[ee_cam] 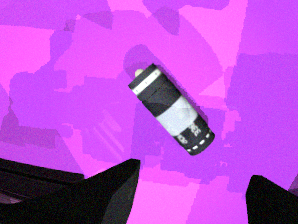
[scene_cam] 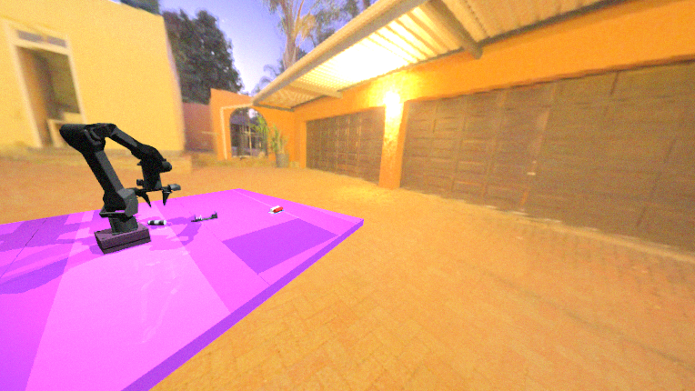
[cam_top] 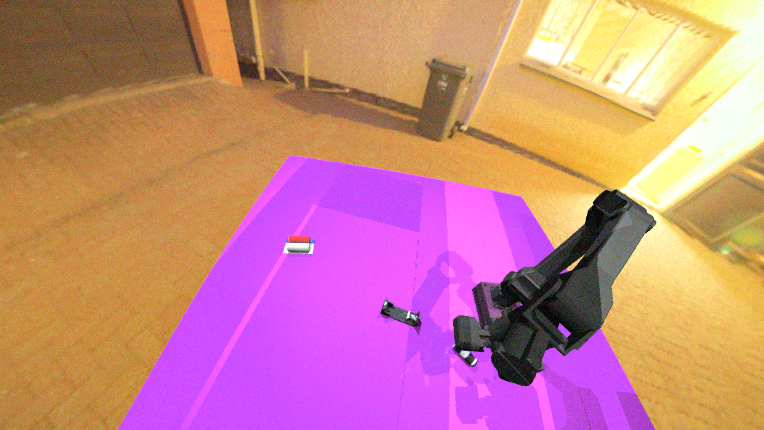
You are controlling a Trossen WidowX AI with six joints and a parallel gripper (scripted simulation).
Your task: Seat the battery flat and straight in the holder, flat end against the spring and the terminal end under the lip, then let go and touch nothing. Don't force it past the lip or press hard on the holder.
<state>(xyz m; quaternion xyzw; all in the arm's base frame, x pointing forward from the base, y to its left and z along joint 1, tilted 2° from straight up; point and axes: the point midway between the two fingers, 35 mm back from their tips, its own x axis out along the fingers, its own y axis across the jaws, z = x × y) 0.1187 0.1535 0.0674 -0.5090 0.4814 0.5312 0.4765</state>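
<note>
Right now my gripper tip is 8 cm above the battery and 1 cm past it.
</note>
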